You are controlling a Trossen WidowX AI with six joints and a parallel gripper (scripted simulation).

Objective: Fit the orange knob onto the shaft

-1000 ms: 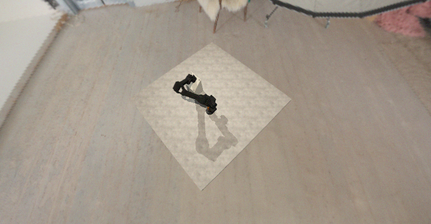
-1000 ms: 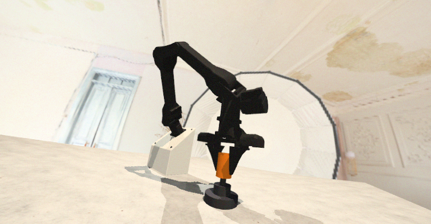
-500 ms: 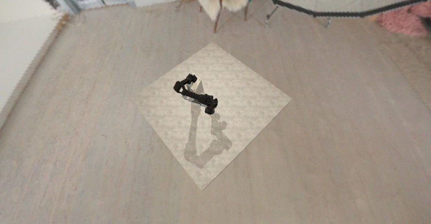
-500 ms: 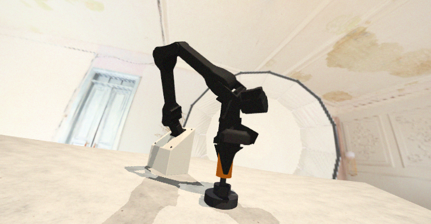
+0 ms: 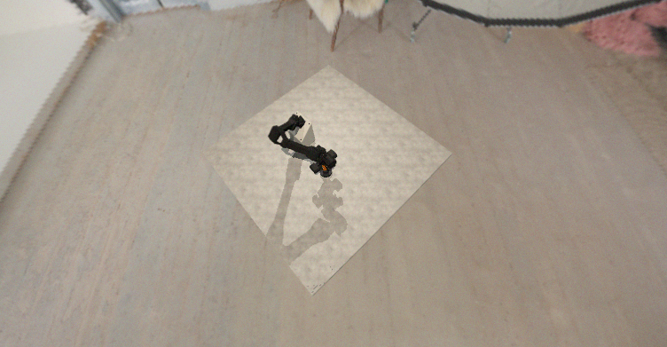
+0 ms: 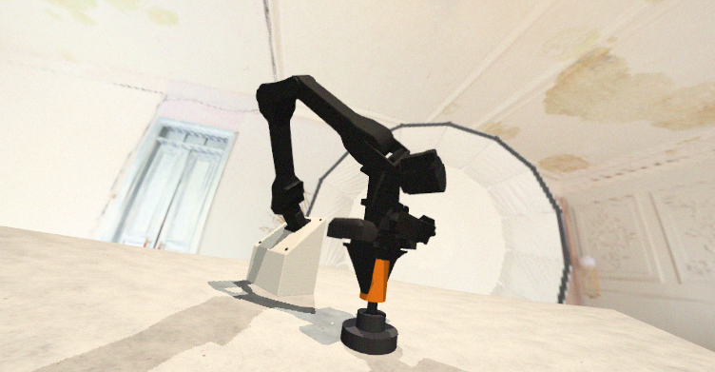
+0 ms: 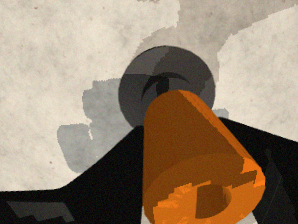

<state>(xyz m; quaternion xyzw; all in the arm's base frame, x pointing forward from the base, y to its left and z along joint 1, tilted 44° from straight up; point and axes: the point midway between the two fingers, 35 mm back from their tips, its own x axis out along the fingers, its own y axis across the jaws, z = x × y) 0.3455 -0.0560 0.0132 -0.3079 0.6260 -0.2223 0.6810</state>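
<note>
Right now the orange knob is 2 cm above my gripper tip. Round my gripper tip: dark round pedestal: 4 cm below.
</note>
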